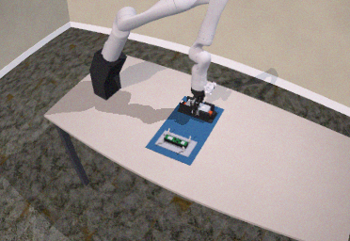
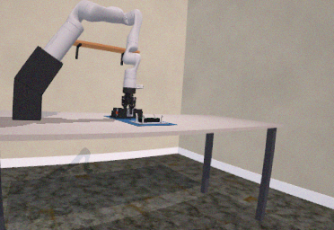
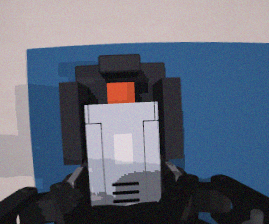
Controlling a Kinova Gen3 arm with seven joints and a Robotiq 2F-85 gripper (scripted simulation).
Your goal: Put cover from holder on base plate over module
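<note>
Right now the light grey cover is right at my hand.
</note>
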